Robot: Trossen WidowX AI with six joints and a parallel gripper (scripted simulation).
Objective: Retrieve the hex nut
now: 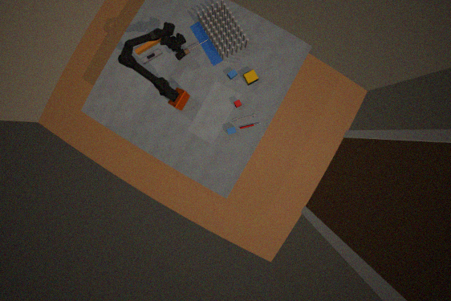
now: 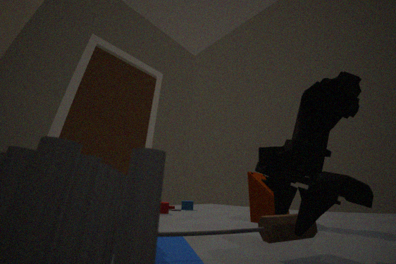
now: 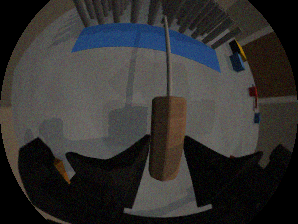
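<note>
Now: the blue taped strip 16 cm ahead of my gripper tip, 8 cm to the right of it and 4 cm below it. Also, from my gripper tip: orange bar 27 cm to the left, 8 cm behind, 2 cm below; then pale tool 20 cm to the left, 14 cm behind, 2 cm below; then hook tool 10 cm ahead, 5 cm to the right.
</note>
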